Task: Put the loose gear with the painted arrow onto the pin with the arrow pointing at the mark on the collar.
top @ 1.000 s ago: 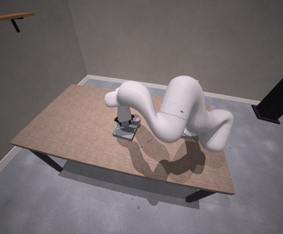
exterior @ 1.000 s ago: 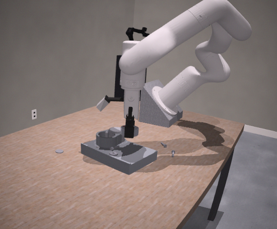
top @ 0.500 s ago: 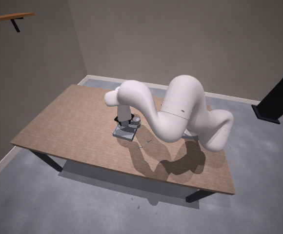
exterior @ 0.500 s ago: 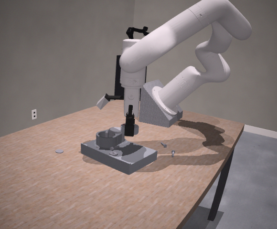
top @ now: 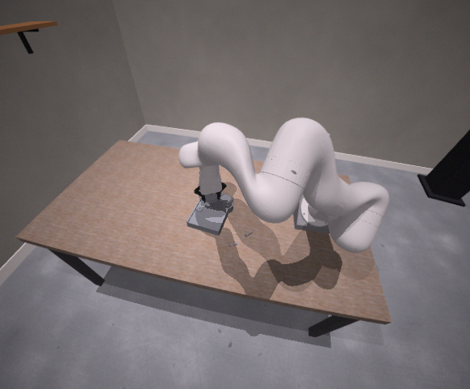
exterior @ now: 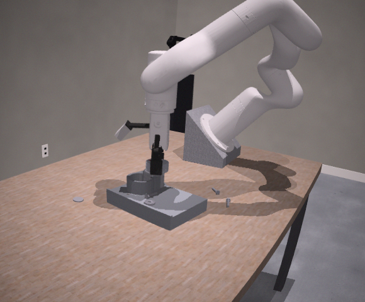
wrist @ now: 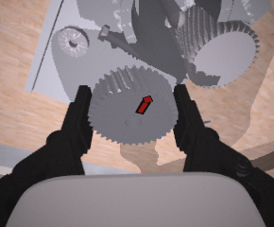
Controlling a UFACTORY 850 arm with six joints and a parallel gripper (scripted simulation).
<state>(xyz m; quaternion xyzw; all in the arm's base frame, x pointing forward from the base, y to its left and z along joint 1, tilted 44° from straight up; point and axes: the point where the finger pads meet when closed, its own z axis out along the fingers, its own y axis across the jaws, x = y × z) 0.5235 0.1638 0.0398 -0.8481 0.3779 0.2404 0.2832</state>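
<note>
The bolt lies 90 mm below my hand and 30 mm ahead of it. From my hand the other things lie so: grey toothed gear (right at my hand); then washer (90 mm below, 60 mm ahead, 30 mm to the left).
</note>
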